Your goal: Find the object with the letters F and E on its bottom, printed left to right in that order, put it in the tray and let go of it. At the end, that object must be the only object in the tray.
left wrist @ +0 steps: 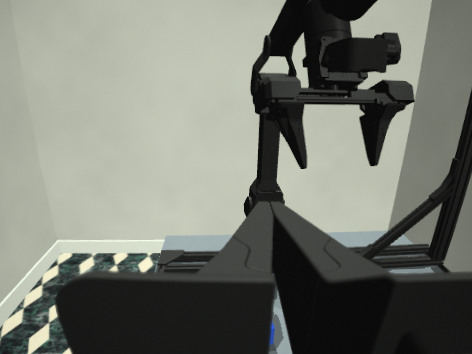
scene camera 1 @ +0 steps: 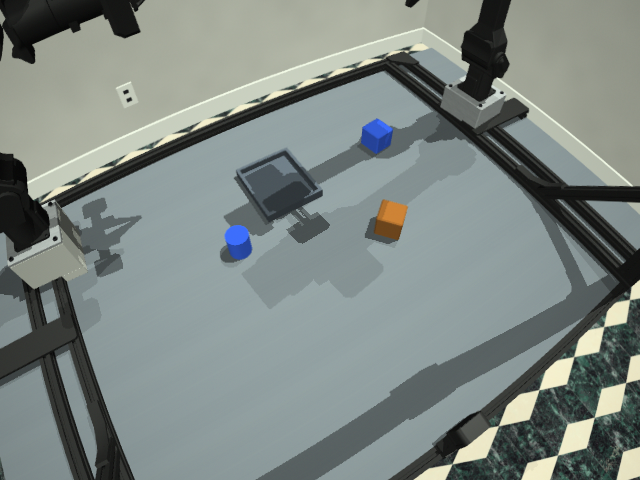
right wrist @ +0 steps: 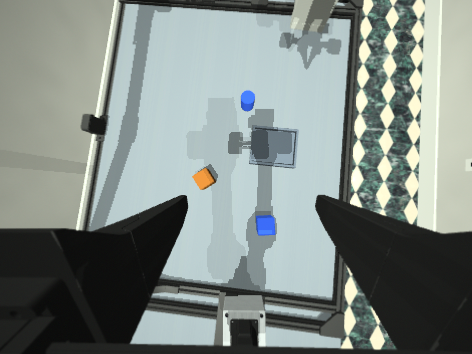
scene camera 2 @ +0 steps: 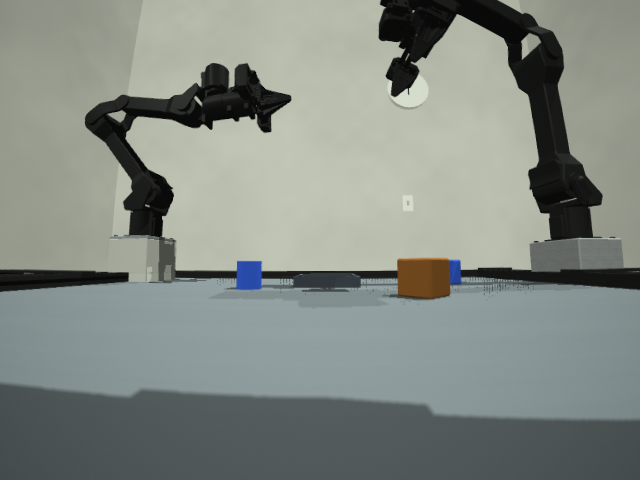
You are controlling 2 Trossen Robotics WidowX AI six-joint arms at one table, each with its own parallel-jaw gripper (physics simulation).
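Places are measured from the left arm's base along level axes (x ahead, y left, z up), in millimetres.
Where they show: left gripper, between the fingertips: [left wrist: 267, 212] [scene camera 2: 291, 98]; right gripper, between the fingertips: [left wrist: 339, 167] [right wrist: 251, 201] [scene camera 2: 402, 80]; left arm's base, origin of its link: [scene camera 1: 31, 231] [scene camera 2: 144, 238]; right arm's base, origin of its link: [scene camera 1: 476, 89] [right wrist: 244, 333] [scene camera 2: 572, 240].
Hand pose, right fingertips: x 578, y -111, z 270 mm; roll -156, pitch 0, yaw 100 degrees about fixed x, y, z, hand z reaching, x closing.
Observation:
Each offset is from my right fingertips to the centre of the thing. Level surfaces: height alone.
A blue cylinder {dy -30, dx -262, dz -348 mm} [scene camera 1: 238, 241] [scene camera 2: 249, 274] [right wrist: 247, 100] stands upright beside the tray {dy +68, dx -144, dz -360 mm} [scene camera 1: 297, 205] [scene camera 2: 326, 280] [right wrist: 296, 149]. A blue cube {dy +76, dx +80, dz -347 mm} [scene camera 1: 376, 135] [scene camera 2: 454, 272] [right wrist: 265, 225] and an orange block {dy -113, dx -17, dz -347 mm} [scene camera 1: 391, 219] [scene camera 2: 423, 277] [right wrist: 204, 178] rest on the table, apart from the tray. The tray is empty. The objects' undersides are hidden and no letters show. My left gripper [scene camera 2: 289, 97] [left wrist: 267, 212] is shut and empty, high above the table. My right gripper [scene camera 2: 408, 77] [left wrist: 339, 167] [right wrist: 251, 201] is wide open and empty, high up and pointing down.
Dark frame rails edge the table {dz -369 mm} [scene camera 1: 206, 372]. In scene camera 2, the orange block partly hides the blue cube. Arm shadows cross the tray and table. A blue sliver shows between the left fingers in the left wrist view; I cannot tell which object it is.

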